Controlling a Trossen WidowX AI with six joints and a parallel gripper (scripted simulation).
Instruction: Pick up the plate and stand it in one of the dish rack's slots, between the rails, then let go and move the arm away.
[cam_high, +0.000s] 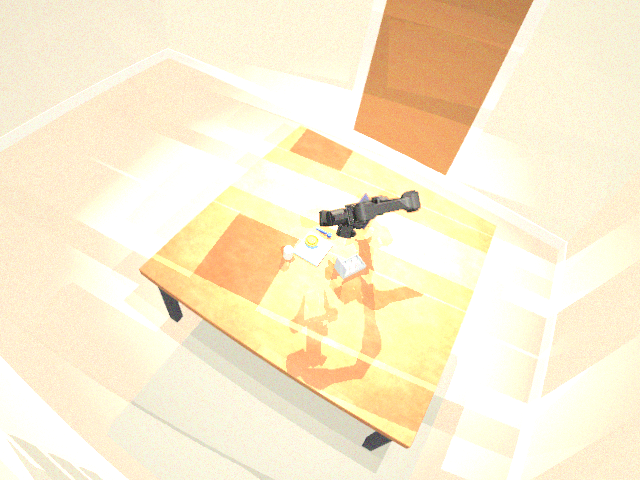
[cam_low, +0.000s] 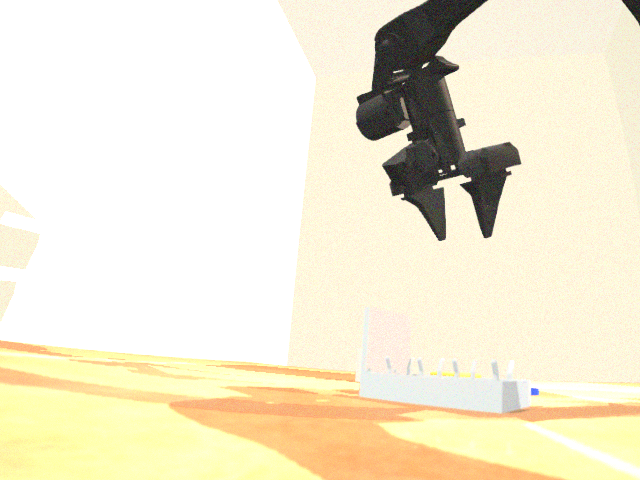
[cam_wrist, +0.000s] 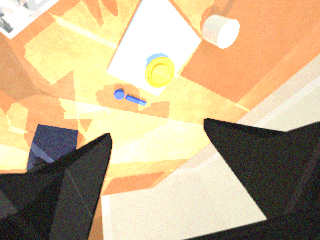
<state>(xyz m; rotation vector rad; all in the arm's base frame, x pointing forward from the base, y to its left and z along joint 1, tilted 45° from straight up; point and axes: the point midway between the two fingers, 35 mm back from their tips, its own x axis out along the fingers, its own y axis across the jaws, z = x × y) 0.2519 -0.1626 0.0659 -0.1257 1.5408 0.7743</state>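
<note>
The yellow plate lies 8 cm to the right of my gripper tip and 17 cm below it. From my gripper tip the other things lie so: white dish rack (4 cm ahead, 13 cm to the left, 16 cm below); then white cup (12 cm ahead, 14 cm to the right, 16 cm below).
</note>
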